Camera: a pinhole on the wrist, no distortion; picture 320 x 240 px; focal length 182.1 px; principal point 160.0 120.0 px. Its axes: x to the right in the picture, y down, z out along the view. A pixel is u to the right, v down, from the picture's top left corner.
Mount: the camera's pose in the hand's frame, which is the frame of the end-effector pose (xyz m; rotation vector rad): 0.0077 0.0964 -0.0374 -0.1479 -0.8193 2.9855
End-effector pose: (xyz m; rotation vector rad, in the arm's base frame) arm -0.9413 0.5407 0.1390 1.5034 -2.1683 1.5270
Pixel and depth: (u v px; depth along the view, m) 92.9 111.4 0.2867
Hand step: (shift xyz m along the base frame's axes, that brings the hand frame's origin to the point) 0.0858 -0.2242 -0.0345
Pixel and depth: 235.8 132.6 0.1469
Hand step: 0.0554 -0.0142 -0.0884
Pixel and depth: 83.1 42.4 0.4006
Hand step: 0.0818 -0.3968 -0.1435
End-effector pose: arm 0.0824 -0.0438 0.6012 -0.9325 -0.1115 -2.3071
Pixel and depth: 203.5 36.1 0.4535
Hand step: 0.3767 0.1693 0.2328
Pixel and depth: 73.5 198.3 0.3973
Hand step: -0.1015 0.1982 0.3106
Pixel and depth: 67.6 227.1 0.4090
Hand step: -0.1645 0.2353 0.3135
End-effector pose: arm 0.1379 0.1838 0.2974 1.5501 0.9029 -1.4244
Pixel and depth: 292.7 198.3 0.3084
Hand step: -0.2264 -0.0586 0.2296
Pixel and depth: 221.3 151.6 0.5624
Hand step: -0.4131 -0.2363 0.2055
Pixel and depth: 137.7 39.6 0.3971
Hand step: -0.1186 -0.3800 -0.0204
